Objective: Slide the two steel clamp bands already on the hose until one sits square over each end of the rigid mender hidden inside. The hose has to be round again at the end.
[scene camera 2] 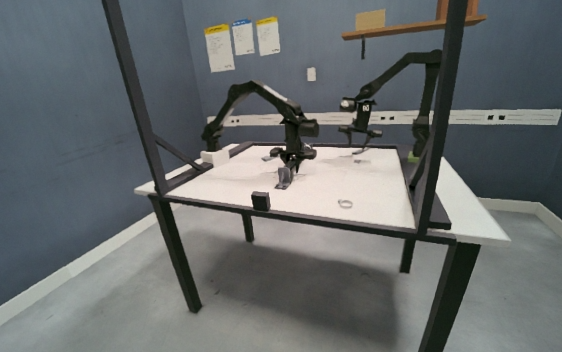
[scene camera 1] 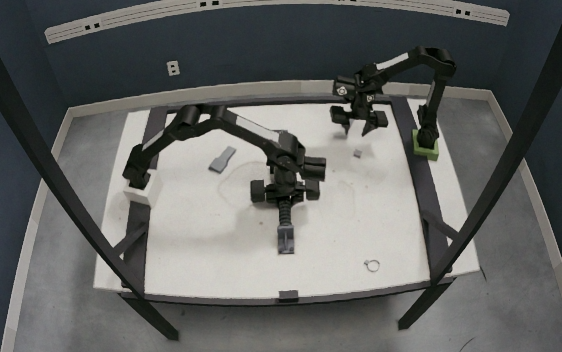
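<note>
A dark ribbed hose [scene camera 1: 284,212] runs from under my left gripper to an upright grey bracket [scene camera 1: 285,239] [scene camera 2: 284,177] at the middle of the table. The far part of the hose is hidden behind my left arm, and neither clamp band on it can be made out. My left gripper [scene camera 1: 284,201] [scene camera 2: 295,168] points down over the hose with its fingers partly open and nothing held; its fingertips are mostly hidden in scene camera 1. My right gripper [scene camera 1: 355,132] [scene camera 2: 357,143] is open and empty, raised above the back right of the table.
A loose ring clamp [scene camera 1: 372,265] [scene camera 2: 345,204] lies at the front right. A small grey block [scene camera 1: 357,153] [scene camera 2: 358,161] lies below my right gripper. A flat grey tool [scene camera 1: 222,160] [scene camera 2: 267,158] lies back left. A black box [scene camera 1: 288,296] [scene camera 2: 260,200] sits on the front rail.
</note>
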